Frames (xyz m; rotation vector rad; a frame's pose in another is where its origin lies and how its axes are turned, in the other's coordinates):
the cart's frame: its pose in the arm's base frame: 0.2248 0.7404 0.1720 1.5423 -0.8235 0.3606
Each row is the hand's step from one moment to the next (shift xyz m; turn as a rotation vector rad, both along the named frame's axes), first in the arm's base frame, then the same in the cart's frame.
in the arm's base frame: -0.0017 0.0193 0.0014 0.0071 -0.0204 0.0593
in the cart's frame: -0.0058 0.0031 -0.0183 0.0500 0.0376 0.0081
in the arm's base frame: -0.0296 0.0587 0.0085 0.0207 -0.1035 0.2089
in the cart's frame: -0.0317 0.0290 -0.0505 0.1823 0.1340 0.0600
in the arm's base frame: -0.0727 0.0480 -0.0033 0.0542 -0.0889 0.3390
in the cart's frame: -0.0663 0.0492 -0.0280 0.2875 0.2069 0.0168
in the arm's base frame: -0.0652 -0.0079 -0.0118 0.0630 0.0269 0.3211
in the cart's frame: -0.0507 0.0354 0.0251 0.2486 0.1931 -0.0932
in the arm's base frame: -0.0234 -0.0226 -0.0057 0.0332 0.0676 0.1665
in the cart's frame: -0.0135 0.0107 0.0282 0.1139 0.1022 -0.0998
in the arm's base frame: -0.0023 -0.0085 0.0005 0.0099 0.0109 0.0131
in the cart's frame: 0.0012 0.0015 0.0086 0.0124 0.0033 -0.0149
